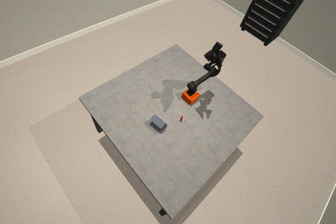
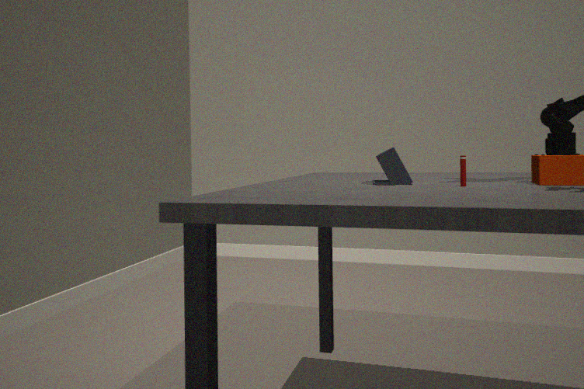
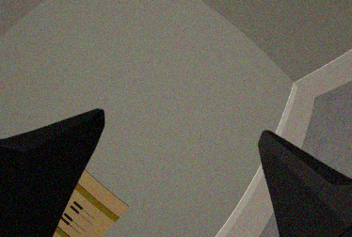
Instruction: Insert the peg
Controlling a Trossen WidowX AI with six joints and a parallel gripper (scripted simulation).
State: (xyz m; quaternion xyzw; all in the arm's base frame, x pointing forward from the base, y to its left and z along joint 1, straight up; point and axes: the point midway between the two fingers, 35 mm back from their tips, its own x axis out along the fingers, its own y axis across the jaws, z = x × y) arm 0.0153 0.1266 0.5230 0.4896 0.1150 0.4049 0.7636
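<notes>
The round red peg is 550 mm below my gripper tip, 210 mm ahead of it and 10 mm to the right of it. Also, from my gripper tip: grey-blue sloped panel (560 mm below, 400 mm ahead, 100 mm to the right).
</notes>
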